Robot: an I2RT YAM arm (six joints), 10 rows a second.
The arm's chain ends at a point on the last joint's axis. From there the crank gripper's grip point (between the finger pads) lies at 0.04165 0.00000 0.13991 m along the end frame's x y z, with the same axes.
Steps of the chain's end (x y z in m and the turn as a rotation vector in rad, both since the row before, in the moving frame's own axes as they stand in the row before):
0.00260 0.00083 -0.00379 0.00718 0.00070 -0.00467
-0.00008 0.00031 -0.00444 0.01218 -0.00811 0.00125
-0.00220 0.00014 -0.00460 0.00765 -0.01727 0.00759
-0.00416 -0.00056 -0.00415 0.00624 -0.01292 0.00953
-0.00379 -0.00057 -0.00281 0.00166 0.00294 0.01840
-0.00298 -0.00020 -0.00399 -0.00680 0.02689 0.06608
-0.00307 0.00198 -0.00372 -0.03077 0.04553 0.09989
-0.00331 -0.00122 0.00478 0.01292 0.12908 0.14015
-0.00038 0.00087 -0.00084 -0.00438 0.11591 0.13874
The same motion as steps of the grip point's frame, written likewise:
0.00270 -0.00037 -0.00382 0.00718 0.00070 -0.00467
-0.00121 -0.00134 -0.00412 0.01218 -0.00811 0.00125
-0.00462 -0.00063 -0.00390 0.00765 -0.01727 0.00759
-0.00597 -0.00105 -0.00363 0.00624 -0.01292 0.00953
-0.00338 -0.00003 -0.00293 0.00166 0.00294 0.01840
0.00064 0.00362 -0.00517 -0.00680 0.02689 0.06608
0.00282 0.01072 -0.00589 -0.03077 0.04553 0.09989
0.01401 0.00408 -0.00170 0.01292 0.12908 0.14015
0.01503 0.00834 -0.00659 -0.00438 0.11591 0.13874

